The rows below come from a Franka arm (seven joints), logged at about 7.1 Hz.
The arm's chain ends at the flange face. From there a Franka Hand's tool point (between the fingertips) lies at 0.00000 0.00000 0.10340 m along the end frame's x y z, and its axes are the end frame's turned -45 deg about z.
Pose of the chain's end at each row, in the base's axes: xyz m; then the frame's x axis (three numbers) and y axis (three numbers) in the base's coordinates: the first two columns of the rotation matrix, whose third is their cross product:
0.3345, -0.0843, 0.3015, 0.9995, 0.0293, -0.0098, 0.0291, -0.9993, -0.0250
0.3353, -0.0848, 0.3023, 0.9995, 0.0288, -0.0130, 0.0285, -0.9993, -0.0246
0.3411, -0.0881, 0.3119, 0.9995, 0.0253, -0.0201, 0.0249, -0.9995, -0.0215
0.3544, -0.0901, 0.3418, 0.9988, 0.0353, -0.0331, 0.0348, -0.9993, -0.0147
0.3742, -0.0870, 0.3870, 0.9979, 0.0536, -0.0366, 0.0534, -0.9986, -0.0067
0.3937, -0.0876, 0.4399, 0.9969, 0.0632, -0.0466, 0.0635, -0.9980, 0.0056
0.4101, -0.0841, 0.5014, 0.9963, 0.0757, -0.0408, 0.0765, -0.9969, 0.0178
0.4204, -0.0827, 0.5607, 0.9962, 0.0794, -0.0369, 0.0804, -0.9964, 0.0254
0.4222, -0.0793, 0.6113, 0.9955, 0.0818, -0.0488, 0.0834, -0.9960, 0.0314
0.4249, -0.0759, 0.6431, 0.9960, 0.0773, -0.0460, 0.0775, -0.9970, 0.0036
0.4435, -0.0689, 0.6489, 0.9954, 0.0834, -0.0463, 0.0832, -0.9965, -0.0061
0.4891, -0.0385, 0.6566, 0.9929, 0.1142, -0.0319, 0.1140, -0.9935, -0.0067
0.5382, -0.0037, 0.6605, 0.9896, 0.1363, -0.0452, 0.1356, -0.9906, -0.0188
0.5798, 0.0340, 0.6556, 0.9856, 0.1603, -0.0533, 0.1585, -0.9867, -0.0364
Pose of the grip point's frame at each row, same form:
0.3334, -0.0817, 0.1981, 0.6862, 0.7273, 0.0107, 0.7273, -0.6859, -0.0246
0.3339, -0.0823, 0.1989, 0.6866, 0.7270, 0.0082, 0.7269, -0.6862, -0.0266
0.3390, -0.0859, 0.2085, 0.6891, 0.7246, 0.0010, 0.7244, -0.6889, -0.0294
0.3509, -0.0887, 0.2385, 0.6817, 0.7316, -0.0130, 0.7309, -0.6817, -0.0338
0.3704, -0.0865, 0.2837, 0.6679, 0.7440, -0.0211, 0.7434, -0.6682, -0.0306
0.3889, -0.0885, 0.3366, 0.6600, 0.7504, -0.0369, 0.7498, -0.6610, -0.0290
0.4060, -0.0863, 0.3981, 0.6504, 0.7584, -0.0414, 0.7586, -0.6514, -0.0163
0.4168, -0.0856, 0.4574, 0.6476, 0.7607, -0.0441, 0.7613, -0.6484, -0.0081
0.4174, -0.0830, 0.5081, 0.6450, 0.7621, -0.0567, 0.7629, -0.6464, -0.0123
0.4202, -0.0766, 0.5398, 0.6495, 0.7596, -0.0351, 0.7591, -0.6503, -0.0300
0.4387, -0.0687, 0.5456, 0.6450, 0.7636, -0.0284, 0.7627, -0.6457, -0.0371
0.4857, -0.0382, 0.5533, 0.6215, 0.7833, -0.0178, 0.7827, -0.6218, -0.0273
0.5333, -0.0024, 0.5572, 0.6039, 0.7968, -0.0187, 0.7956, -0.6041, -0.0453
0.5738, 0.0368, 0.5524, 0.5848, 0.8111, -0.0120, 0.8090, -0.5844, -0.0634

